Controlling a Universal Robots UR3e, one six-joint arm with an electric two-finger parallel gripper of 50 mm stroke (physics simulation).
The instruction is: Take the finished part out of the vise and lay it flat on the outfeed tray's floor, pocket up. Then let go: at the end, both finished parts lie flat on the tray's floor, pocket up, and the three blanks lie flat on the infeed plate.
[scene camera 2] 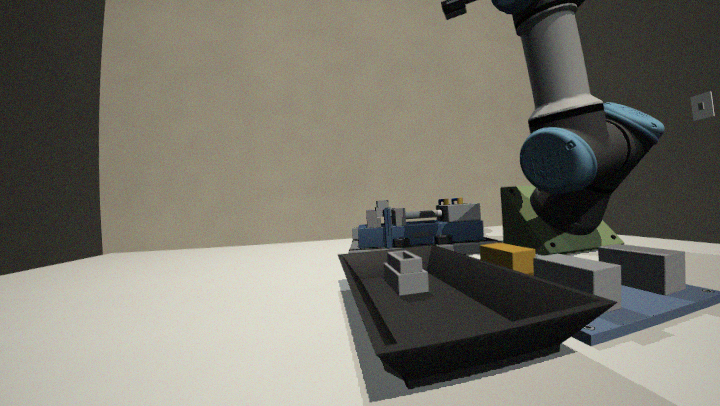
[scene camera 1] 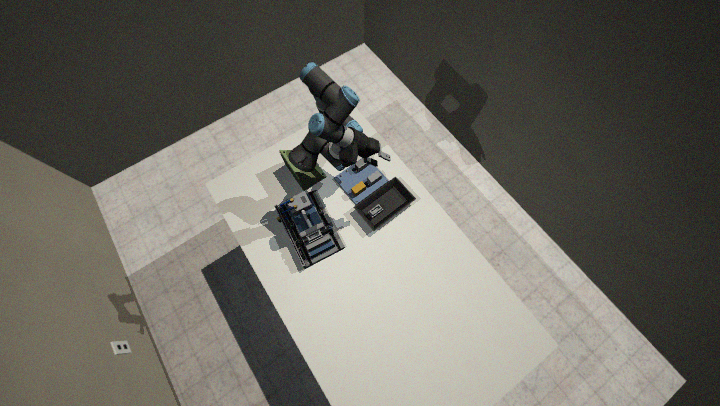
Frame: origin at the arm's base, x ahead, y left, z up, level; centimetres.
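Seen in the pictures: gripper, fingertip midpoint: (scene camera 1: pixel 383 161); arm's base at its link origin: (scene camera 2: pixel 562 210) (scene camera 1: pixel 301 161).
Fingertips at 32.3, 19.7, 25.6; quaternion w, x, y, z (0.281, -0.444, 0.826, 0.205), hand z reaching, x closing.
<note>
Pixels of each thing's middle, then the offset from my fingertips to it, as dx, dy, dz.
- blue-grey vise at the middle of its body: (scene camera 2: pixel 415 227) (scene camera 1: pixel 308 224) -6.1, -33.4, -27.7
- orange blank at the middle of its body: (scene camera 2: pixel 506 261) (scene camera 1: pixel 358 188) -7.6, -5.7, -30.1
- blue infeed plate at the middle of its body: (scene camera 2: pixel 562 284) (scene camera 1: pixel 361 179) -11.6, -1.4, -32.3
One finished part (scene camera 1: pixel 375 210) (scene camera 2: pixel 413 282) lies flat, pocket up, on the floor of the black outfeed tray (scene camera 1: pixel 395 201) (scene camera 2: pixel 443 315), near the end toward the vise. The other finished part (scene camera 1: pixel 314 235) (scene camera 2: pixel 382 204) is in the blue-grey vise (scene camera 1: pixel 307 220) (scene camera 2: pixel 423 233), between its jaws; its pocket faces up in scene camera 1. An orange blank (scene camera 1: pixel 358 188) (scene camera 2: pixel 506 256) and two grey blanks lie flat on the blue infeed plate (scene camera 1: pixel 346 177) (scene camera 2: pixel 650 308). My gripper (scene camera 1: pixel 366 163) is open and empty, high above the plate; part shows at the top edge of scene camera 2.
The tray stands beside the infeed plate, and its raised walls surround the part. The vise unit stands across from them, with a gap between. The green mounting bracket (scene camera 1: pixel 315 176) (scene camera 2: pixel 515 216) of the arm is behind the vise and the plate. A dark strip (scene camera 1: pixel 267 322) runs along the floor.
</note>
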